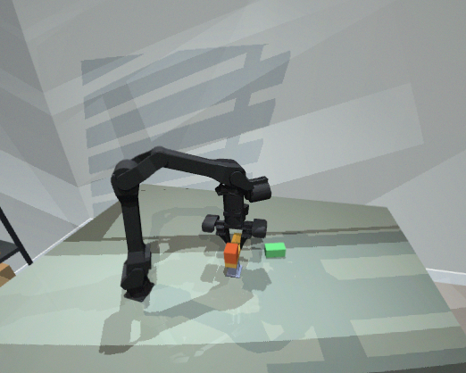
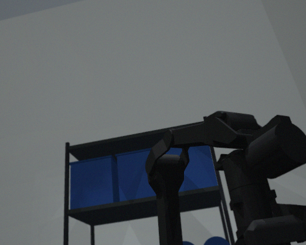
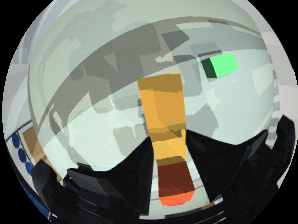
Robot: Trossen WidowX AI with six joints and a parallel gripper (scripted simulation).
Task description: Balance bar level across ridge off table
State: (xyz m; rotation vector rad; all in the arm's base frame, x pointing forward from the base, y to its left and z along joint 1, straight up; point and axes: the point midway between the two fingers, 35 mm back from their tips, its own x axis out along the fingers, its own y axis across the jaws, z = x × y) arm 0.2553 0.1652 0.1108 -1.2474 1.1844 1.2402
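Now: gripper tip 3 cm to the left of the bar and 1 cm below it. From my gripper tip the other things lie so: green block (12 cm ahead, 8 cm to the left, 6 cm below).
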